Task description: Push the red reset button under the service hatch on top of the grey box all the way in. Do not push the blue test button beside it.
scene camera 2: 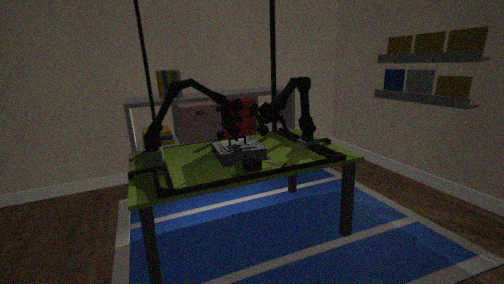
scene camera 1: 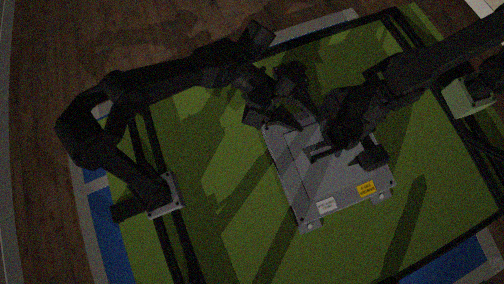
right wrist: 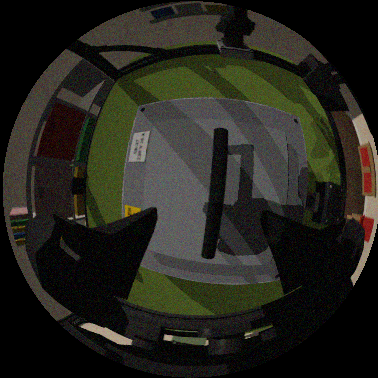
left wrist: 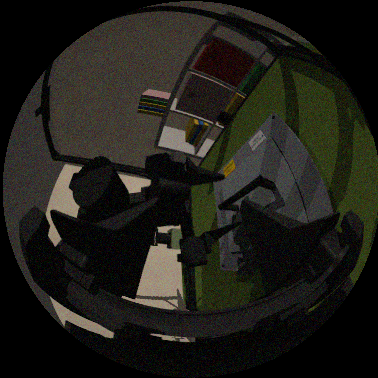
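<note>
The grey box (scene camera 1: 345, 196) (scene camera 2: 227, 154) (left wrist: 257, 165) (right wrist: 200, 107) stands on the green table. Its service hatch (scene camera 1: 322, 180) looks closed, with a black handle (scene camera 1: 320, 152) (left wrist: 240, 192) (right wrist: 217, 190) on top. Neither the red reset button nor the blue test button shows. My right gripper (scene camera 1: 332, 150) (scene camera 2: 237, 140) (left wrist: 231, 198) (right wrist: 211, 215) is open over the hatch, its fingers on either side of the handle, gripping nothing. My left gripper (scene camera 1: 309, 124) (left wrist: 201, 204) is open and empty near the box's upper left edge in scene camera 1.
A black block (scene camera 1: 292, 72) (scene camera 2: 252, 162) stands beside the box, partly hidden by the left arm in scene camera 1. The box carries a yellow label (scene camera 1: 366, 188) and a white label (scene camera 1: 327, 205). Black rails run along the table edges. Both arms reach in close together above the box.
</note>
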